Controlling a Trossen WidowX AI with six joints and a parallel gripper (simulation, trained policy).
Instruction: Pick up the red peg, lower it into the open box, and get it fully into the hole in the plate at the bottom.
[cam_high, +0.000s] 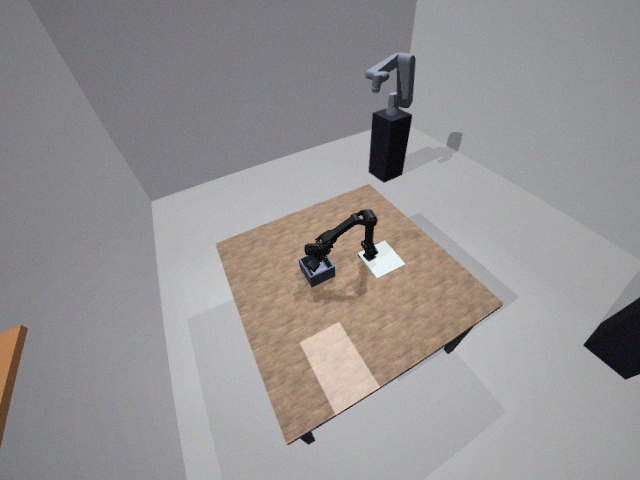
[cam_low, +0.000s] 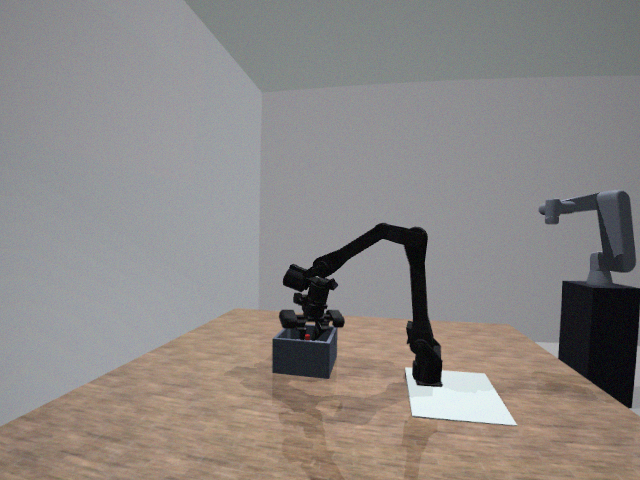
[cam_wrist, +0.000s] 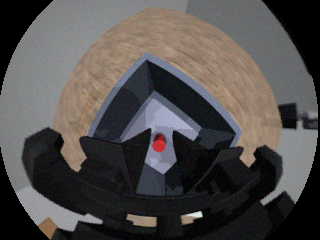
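Now: the red peg 10 mm to the left of my gripper tip. The rest, counted from my gripper tip: dark blue box 10 mm to the left, 40 mm below.
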